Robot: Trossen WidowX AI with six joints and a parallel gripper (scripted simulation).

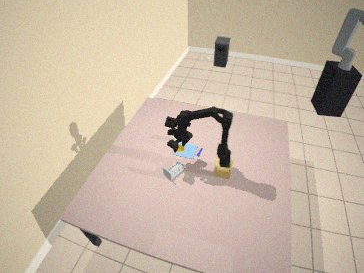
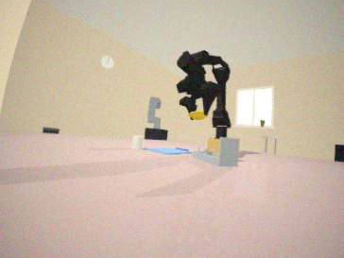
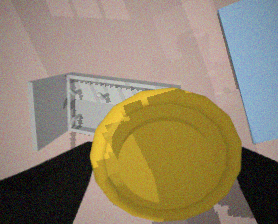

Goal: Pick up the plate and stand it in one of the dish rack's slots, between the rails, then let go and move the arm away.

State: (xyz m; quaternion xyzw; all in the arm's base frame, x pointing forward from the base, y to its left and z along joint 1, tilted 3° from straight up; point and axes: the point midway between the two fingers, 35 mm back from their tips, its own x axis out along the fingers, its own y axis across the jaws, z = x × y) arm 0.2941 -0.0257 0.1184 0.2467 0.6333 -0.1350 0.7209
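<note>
Right now the grey dish rack is 12 cm below my gripper tip, 7 cm to the left of it and 2 cm ahead of it. From my gripper tip the other things lie so: light blue mat: 14 cm below, 13 cm to the right, 2 cm behind; blue spoon: 14 cm below, 13 cm behind, 11 cm to the right; yellow plate: 1 cm above.
</note>
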